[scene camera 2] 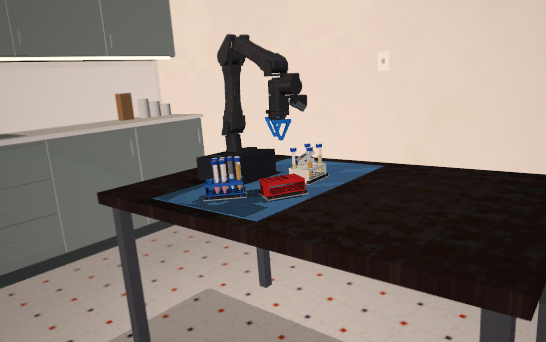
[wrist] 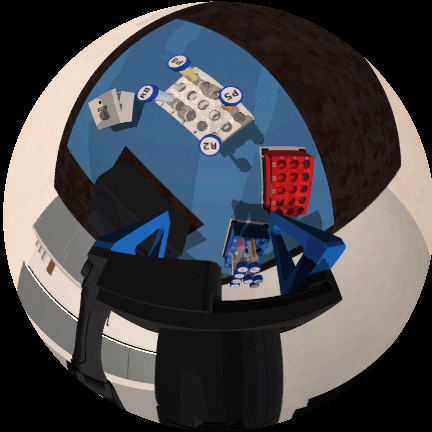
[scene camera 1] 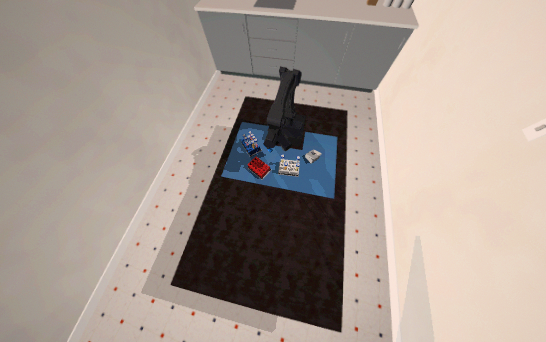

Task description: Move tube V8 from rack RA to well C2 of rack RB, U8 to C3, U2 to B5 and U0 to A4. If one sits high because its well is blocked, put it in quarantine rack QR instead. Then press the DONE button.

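Frame: origin at the arm's base, x ahead, y left, z up, level; metres.
Seen in the pictures: gripper, between the fingertips: (scene camera 2: pixel 278 138) (wrist: pixel 218 215) (scene camera 1: pixel 275 147); arm's base, origin of its link: (scene camera 2: pixel 234 153) (scene camera 1: pixel 288 123).
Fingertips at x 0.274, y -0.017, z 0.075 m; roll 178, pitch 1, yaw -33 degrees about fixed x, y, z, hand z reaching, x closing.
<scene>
Offsets run from my fingertips to a thing's middle. Level surfaces: height alone.
My gripper (scene camera 1: pixel 270 149) (scene camera 2: pixel 279 136) (wrist: pixel 218 215) is open and empty, high above the blue mat. The blue rack (scene camera 2: pixel 225 190) (wrist: pixel 245 228) holds several blue-capped tubes, clustered low in the wrist view; their cap labels are too small to read, so V8, U8, U2 and U0 cannot be told apart. The white rack {dx +0.039, dy +0.108, dz -0.142 m} (scene camera 1: pixel 289 171) (scene camera 2: pixel 296 175) (wrist: pixel 198 113) holds tubes with caps R8 {dx +0.006, dy +0.152, dz -0.102 m} (wrist: pixel 146 93), P8 {dx +0.055, dy +0.161, dz -0.102 m} (wrist: pixel 178 62), P5 {dx +0.069, dy +0.087, dz -0.102 m} (wrist: pixel 230 95) and R2 {dx +0.022, dy +0.053, dz -0.102 m} (wrist: pixel 209 145). The red rack {dx +0.097, dy -0.093, dz -0.142 m} (scene camera 1: pixel 259 168) (scene camera 2: pixel 283 187) (wrist: pixel 288 171) shows no tubes. A light-grey button box {dx -0.093, dy +0.248, dz -0.130 m} (scene camera 1: pixel 313 156) (wrist: pixel 103 111) stands beside the white rack.
The racks and box stand on a blue mat {dz -0.170 m} (scene camera 1: pixel 320 177) (scene camera 2: pixel 350 172) (wrist: pixel 165 135) on a dark table {dz -0.173 m} (scene camera 1: pixel 260 240) (scene camera 2: pixel 425 220). The black arm base (scene camera 2: pixel 237 164) (wrist: pixel 125 190) stands at the mat's back edge. The red rack is between the blue and white racks.
</scene>
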